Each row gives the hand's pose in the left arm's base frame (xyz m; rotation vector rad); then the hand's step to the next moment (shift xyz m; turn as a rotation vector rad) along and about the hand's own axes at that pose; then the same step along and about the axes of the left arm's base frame.
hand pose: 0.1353 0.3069 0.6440 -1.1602 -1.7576 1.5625
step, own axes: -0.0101 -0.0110 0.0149 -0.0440 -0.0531 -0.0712
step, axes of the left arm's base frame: -0.0101 -0.0161 0.0092 0.0671 0.0016 0.0729
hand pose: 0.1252 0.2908 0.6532 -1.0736 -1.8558 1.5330
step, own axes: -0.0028 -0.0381 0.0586 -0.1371 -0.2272 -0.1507
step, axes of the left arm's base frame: -0.0542 -0.0378 0.0230 0.1375 -0.0388 0.2696
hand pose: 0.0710 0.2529 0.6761 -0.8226 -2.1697 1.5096
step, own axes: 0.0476 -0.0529 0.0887 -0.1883 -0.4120 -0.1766
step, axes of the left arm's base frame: -0.1026 -0.0462 0.0165 0.1456 -0.1007 0.4528
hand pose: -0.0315 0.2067 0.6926 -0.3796 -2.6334 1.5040
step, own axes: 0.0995 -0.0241 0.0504 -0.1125 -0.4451 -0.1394
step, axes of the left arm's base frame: -0.1101 -0.0284 -0.0100 0.0594 -0.1284 0.4584
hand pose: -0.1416 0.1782 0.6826 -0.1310 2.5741 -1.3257
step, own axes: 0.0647 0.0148 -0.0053 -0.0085 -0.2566 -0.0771
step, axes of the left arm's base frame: -0.0634 0.0006 -0.0203 -0.0194 -0.0873 0.2527
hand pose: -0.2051 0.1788 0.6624 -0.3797 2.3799 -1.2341
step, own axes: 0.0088 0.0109 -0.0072 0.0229 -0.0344 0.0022
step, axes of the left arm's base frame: -0.0117 0.0075 -0.0075 -0.0173 -0.0308 0.0215
